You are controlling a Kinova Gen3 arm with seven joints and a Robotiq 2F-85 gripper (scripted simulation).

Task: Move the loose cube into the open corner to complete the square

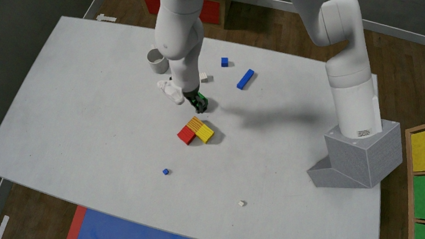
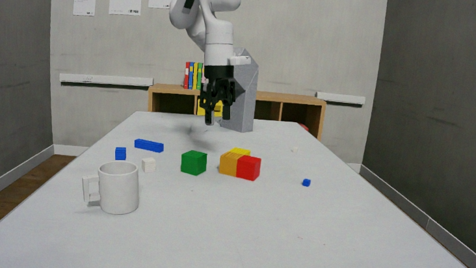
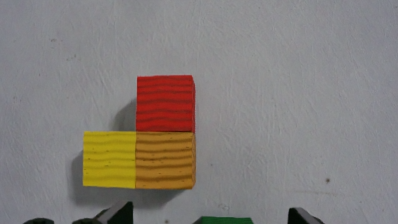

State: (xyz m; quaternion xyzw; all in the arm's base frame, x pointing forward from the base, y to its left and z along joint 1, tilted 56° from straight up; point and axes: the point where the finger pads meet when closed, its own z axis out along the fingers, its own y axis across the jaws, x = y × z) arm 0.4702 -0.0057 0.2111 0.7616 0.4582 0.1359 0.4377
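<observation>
My hand is 30 mm past the green cube, 50 mm to the left of it and 130 mm above it. The rest, counted from my hand: yellow cube (50 mm behind, 90 mm to the left, 130 mm below); then red cube (30 mm ahead, 90 mm to the left, 130 mm below); then orange cube (10 mm behind, 50 mm to the left, 130 mm below).
</observation>
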